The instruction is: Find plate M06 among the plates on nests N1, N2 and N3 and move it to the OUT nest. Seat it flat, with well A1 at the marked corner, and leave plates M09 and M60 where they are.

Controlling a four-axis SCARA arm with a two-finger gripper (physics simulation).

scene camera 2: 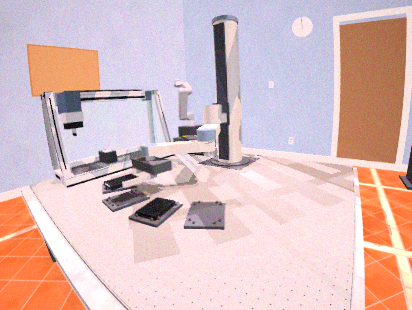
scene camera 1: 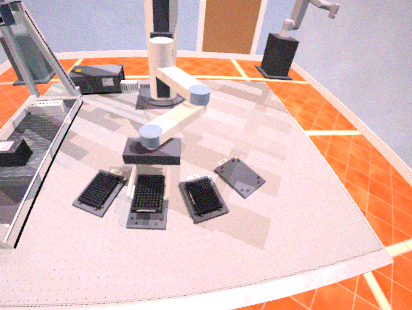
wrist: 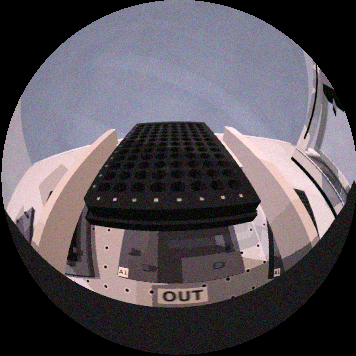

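Note:
My gripper is shut on a black well plate, one finger along each long side. The plate is held level above the dark OUT nest, apart from it. In the wrist view the nest's A1 tag is at lower left, beside the OUT label. The plate's small edge marks are too blurred to read, and its plate number does not show. Another black plate sits on the nest to the right, and one on the nest to the left.
A bare nest lies at the right end of the row. A framed gantry machine stands left of the nests. A dark box sits behind, near the arm's column.

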